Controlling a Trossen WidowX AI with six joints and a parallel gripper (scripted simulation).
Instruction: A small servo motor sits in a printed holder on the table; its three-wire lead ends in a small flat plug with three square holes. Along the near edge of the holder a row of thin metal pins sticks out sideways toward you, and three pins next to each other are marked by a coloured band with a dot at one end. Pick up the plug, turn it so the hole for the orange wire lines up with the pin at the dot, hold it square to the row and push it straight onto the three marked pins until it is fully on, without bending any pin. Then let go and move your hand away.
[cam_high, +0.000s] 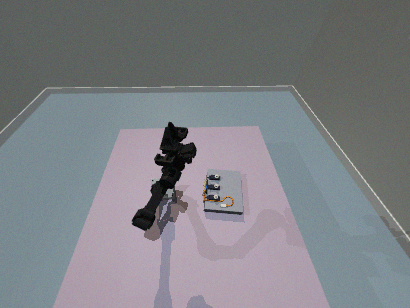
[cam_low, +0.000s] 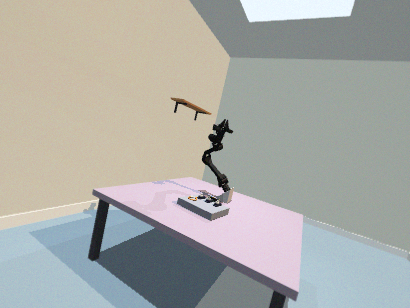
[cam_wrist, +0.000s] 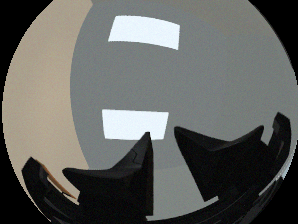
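My gripper tip is now 30 cm short of the grey printed holder, 12 cm to the right of it and 68 cm above it.
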